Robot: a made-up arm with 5 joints. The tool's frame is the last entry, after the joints.
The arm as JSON. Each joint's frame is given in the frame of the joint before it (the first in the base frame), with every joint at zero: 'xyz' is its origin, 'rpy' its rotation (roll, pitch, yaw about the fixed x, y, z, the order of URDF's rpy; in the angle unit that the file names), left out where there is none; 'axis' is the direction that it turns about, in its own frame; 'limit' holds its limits. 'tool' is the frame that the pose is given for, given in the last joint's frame.
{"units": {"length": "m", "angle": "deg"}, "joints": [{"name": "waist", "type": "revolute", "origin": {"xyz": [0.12, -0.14, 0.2]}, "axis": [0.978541, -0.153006, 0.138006], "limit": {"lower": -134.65, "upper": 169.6}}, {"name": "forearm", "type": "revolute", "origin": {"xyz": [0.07, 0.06, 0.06]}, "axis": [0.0, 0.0, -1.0], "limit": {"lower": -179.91, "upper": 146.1}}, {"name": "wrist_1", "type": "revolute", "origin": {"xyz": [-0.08, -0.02, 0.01]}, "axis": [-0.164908, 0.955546, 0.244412], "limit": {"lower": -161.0, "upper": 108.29}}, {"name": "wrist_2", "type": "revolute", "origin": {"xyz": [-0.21, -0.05, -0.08]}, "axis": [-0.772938, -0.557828, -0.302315], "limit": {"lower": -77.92, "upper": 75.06}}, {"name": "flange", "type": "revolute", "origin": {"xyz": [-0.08, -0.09, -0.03]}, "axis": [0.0, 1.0, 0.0], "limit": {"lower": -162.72, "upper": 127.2}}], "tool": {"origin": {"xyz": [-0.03, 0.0, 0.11], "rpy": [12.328, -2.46, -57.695]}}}
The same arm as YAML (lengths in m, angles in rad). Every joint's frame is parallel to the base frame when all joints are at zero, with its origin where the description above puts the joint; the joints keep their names.
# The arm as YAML. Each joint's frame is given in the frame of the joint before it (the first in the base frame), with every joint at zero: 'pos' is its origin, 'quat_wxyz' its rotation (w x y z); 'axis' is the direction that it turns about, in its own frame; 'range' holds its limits. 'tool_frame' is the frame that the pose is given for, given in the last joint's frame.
length_unit: m
angle_unit: rad
joints:
  - joint: waist
    pos: [0.12, -0.14, 0.2]
    quat_wxyz: [1.0, 0.0, 0.0, 0.0]
    axis: [0.978541, -0.153006, 0.138006]
    range: [-2.3501, 2.9601]
  - joint: forearm
    pos: [0.07, 0.06, 0.06]
    quat_wxyz: [1.0, 0.0, 0.0, 0.0]
    axis: [0.0, 0.0, -1.0]
    range: [-3.14, 2.5499]
  - joint: wrist_1
    pos: [-0.08, -0.02, 0.01]
    quat_wxyz: [1.0, 0.0, 0.0, 0.0]
    axis: [-0.164908, 0.955546, 0.244412]
    range: [-2.81, 1.89]
  - joint: wrist_2
    pos: [-0.21, -0.05, -0.08]
    quat_wxyz: [1.0, 0.0, 0.0, 0.0]
    axis: [-0.772938, -0.557828, -0.302315]
    range: [-1.36, 1.31]
  - joint: flange
    pos: [-0.08, -0.09, -0.03]
    quat_wxyz: [1.0, 0.0, 0.0, 0.0]
    axis: [0.0, 1.0, 0.0]
    range: [-2.84, 2.2201]
tool_frame:
  pos: [-0.03, 0.0, 0.11]
  quat_wxyz: [0.871754, 0.083732, -0.070488, -0.477561]

